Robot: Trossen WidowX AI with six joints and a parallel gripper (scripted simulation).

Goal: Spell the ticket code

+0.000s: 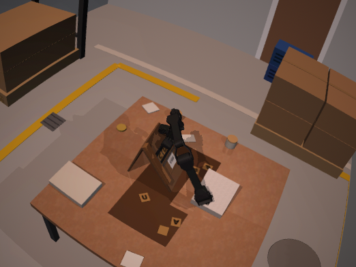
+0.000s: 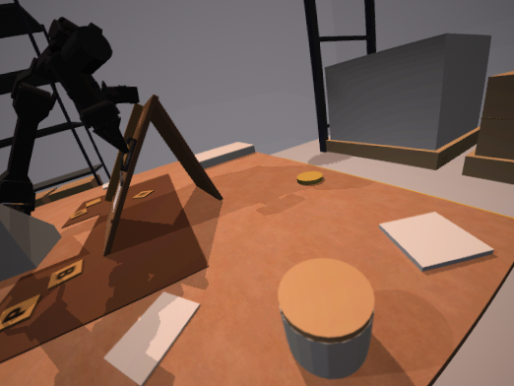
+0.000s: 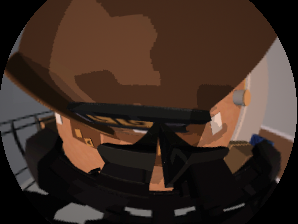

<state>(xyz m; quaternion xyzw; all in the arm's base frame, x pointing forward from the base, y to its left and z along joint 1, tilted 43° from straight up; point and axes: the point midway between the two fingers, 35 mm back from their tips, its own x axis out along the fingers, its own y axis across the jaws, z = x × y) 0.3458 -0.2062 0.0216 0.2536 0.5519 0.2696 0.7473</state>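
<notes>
The white ticket lies 6 cm behind my gripper tip, 1 cm to the left of it and 8 cm below it. Also, from my gripper tip: dark mat 15 cm behind, 13 cm to the left, 18 cm below; yellow disc 40 cm ahead, 11 cm to the right, 18 cm below; white card 2 cm behind, 32 cm to the right, 18 cm below.
</notes>
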